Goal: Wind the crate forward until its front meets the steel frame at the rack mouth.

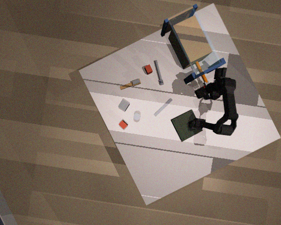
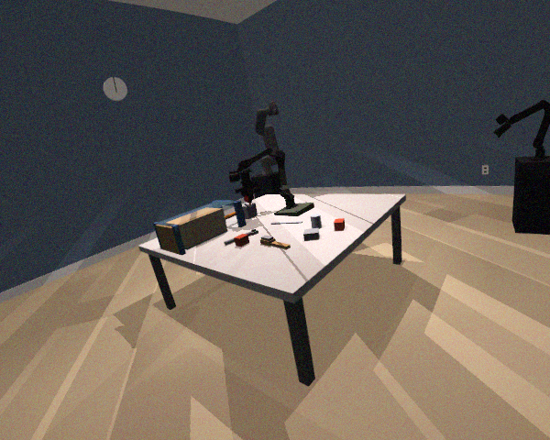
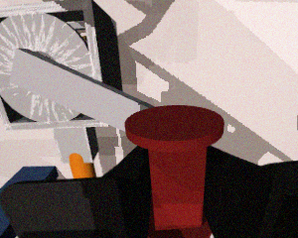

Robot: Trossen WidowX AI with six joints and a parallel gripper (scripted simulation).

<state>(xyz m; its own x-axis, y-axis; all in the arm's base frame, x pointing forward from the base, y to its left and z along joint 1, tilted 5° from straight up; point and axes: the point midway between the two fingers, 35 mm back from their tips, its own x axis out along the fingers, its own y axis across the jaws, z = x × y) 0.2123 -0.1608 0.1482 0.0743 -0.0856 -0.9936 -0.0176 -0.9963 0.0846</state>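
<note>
The winch handle lies 30 mm to the right of my gripper tip, 20 mm behind it and 10 mm below it. The rest, counted from my gripper tip: blue frame 110 mm ahead, 90 mm to the right, 10 mm below; red knob 20 mm above; grey winch 90 mm to the right, 80 mm below, 70 mm behind.
</note>
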